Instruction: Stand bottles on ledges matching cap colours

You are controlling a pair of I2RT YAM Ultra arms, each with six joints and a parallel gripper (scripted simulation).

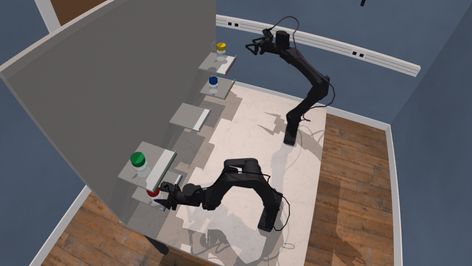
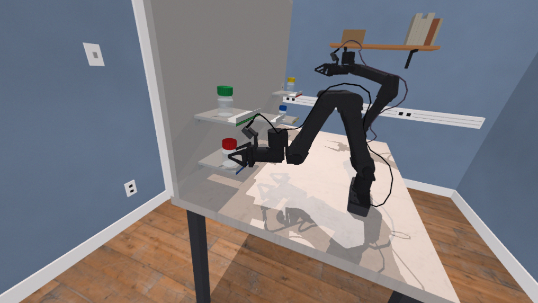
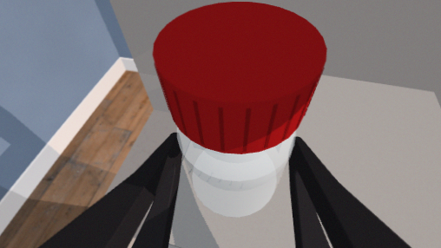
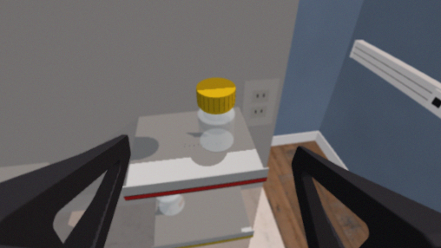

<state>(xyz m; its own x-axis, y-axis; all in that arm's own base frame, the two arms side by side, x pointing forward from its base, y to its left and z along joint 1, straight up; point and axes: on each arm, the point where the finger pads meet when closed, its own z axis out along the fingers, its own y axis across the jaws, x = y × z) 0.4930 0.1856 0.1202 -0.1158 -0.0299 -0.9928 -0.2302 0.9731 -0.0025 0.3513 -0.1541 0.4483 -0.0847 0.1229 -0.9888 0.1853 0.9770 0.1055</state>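
Now: the yellow-capped bottle 190 mm ahead of my right hand, 30 mm to the right of it and 120 mm below it. Round my right hand: blue-capped bottle: 200 mm ahead, 70 mm to the left, 310 mm below; green-capped bottle: 180 mm ahead, 850 mm to the left, 120 mm below; grey wall panel: 290 mm ahead, 420 mm to the left, 20 mm below.
Now: left hand 19 cm below the green-capped bottle, 4 cm short of it and 2 cm to the left of it. Also, from my left hand: blue-capped bottle (80 cm to the right, 5 cm ahead); then grey wall panel (45 cm to the right, 29 cm above, 15 cm ahead); then red-capped bottle (1 cm ahead).
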